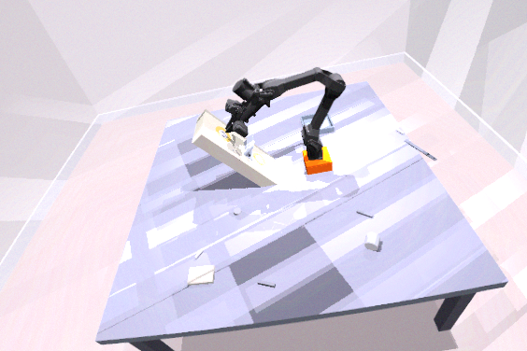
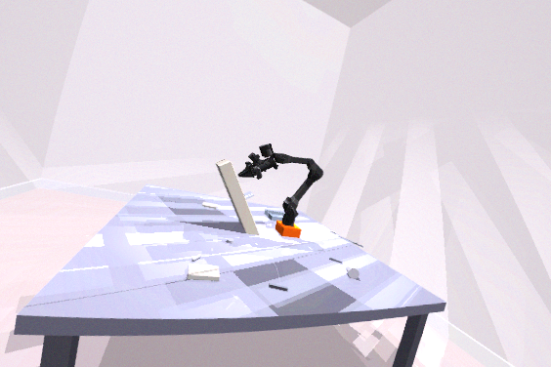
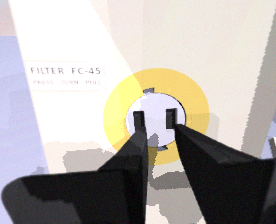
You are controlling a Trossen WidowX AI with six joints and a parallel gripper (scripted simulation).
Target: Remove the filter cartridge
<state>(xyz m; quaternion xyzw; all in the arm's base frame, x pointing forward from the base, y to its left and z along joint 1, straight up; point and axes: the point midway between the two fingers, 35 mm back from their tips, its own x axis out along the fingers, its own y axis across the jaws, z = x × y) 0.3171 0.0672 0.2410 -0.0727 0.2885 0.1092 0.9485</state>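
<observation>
The white round filter cartridge is 30 mm ahead of my gripper tip, 20 mm below it and 10 mm to the left of it. The rest, counted from my gripper tip: cream service panel 100 mm below, 20 mm behind; then tray 360 mm to the right, 350 mm behind, 260 mm below.
</observation>
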